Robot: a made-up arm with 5 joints.
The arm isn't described. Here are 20 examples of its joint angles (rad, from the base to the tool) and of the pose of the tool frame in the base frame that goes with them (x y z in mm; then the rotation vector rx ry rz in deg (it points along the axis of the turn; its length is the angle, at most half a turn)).
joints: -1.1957 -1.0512 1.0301 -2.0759 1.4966
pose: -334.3 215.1 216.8 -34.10 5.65 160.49
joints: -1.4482 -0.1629 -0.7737 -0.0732 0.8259
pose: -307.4 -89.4 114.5 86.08 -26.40 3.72
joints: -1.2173 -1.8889 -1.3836 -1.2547 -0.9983
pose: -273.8 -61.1 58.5 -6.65 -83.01 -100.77
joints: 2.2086 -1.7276 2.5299 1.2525 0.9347
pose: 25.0 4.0 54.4 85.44 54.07 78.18
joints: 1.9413 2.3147 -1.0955 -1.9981 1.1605
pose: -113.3 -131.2 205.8 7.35 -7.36 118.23
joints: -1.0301 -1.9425 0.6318 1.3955 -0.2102
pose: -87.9 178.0 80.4 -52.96 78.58 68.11
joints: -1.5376 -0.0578 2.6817 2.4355 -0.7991
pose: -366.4 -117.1 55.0 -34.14 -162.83 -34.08
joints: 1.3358 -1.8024 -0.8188 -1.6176 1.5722
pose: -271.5 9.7 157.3 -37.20 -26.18 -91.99
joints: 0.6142 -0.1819 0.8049 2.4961 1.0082
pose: -162.7 229.3 -101.8 -137.49 8.39 7.69
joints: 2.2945 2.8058 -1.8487 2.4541 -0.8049
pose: -30.8 -229.7 141.1 -74.42 102.33 40.73
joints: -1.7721 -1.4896 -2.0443 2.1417 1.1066
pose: -180.0 -209.3 -22.0 -51.30 145.61 -38.87
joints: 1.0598 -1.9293 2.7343 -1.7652 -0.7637
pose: -152.0 -206.6 31.1 -16.13 -81.82 -26.43
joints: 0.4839 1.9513 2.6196 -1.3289 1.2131
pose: -323.7 82.8 -44.7 -90.08 -22.32 16.68
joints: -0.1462 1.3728 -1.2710 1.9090 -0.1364
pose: -343.8 215.3 -189.6 -141.73 -56.97 -65.90
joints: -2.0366 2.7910 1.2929 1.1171 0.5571
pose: -290.8 241.5 328.2 -29.45 16.07 129.74
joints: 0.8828 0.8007 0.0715 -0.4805 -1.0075
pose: -248.3 -111.7 -124.6 -30.78 0.05 5.25
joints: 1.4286 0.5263 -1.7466 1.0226 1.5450
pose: -549.3 -78.1 -103.5 -83.27 42.61 152.10
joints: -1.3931 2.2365 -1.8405 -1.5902 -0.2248
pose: -211.7 141.7 -16.0 59.19 -36.04 -5.95
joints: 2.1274 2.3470 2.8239 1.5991 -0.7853
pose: -210.3 -308.3 156.9 -16.22 19.31 25.11
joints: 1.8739 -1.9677 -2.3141 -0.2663 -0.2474
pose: -180.9 -125.3 31.0 14.57 162.44 -5.12
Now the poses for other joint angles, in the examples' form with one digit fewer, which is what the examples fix.
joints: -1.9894 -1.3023 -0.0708 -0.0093 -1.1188
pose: -291 -8 106 37.4 86.0 121.8
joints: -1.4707 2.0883 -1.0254 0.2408 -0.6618
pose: -311 167 94 18.5 -6.8 -73.0
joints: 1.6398 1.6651 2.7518 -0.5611 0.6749
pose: -265 -177 -90 160.0 -43.5 0.9
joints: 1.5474 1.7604 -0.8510 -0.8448 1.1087
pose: -315 -243 91 -16.6 -69.9 122.7
